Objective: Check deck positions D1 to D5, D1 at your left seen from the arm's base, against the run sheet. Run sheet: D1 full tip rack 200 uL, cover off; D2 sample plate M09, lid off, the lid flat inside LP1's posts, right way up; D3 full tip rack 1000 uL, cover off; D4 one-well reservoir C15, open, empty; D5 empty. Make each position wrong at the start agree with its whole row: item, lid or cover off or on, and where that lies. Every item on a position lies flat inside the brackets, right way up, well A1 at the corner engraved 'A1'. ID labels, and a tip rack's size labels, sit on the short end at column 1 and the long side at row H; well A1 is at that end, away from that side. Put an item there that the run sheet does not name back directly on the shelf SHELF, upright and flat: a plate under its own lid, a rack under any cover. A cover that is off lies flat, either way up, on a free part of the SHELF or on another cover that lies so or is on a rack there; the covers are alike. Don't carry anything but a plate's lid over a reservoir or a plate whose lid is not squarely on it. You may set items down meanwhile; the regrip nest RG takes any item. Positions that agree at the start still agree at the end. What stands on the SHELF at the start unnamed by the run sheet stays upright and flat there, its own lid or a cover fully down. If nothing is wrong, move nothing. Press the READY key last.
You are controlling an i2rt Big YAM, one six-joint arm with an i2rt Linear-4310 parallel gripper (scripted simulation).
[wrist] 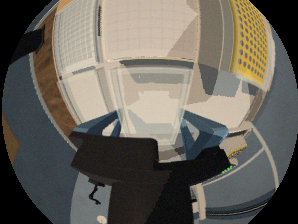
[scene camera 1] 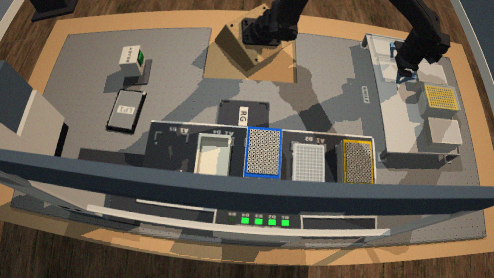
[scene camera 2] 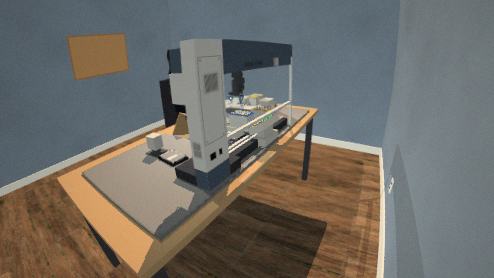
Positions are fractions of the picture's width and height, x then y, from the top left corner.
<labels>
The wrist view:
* my gripper: 0.51, 0.50
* clear cover: 0.29, 0.43
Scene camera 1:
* my gripper: 0.80, 0.26
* white well plate: 0.64, 0.61
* yellow-framed tip rack: 0.72, 0.57
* blue-framed tip rack: 0.53, 0.58
</labels>
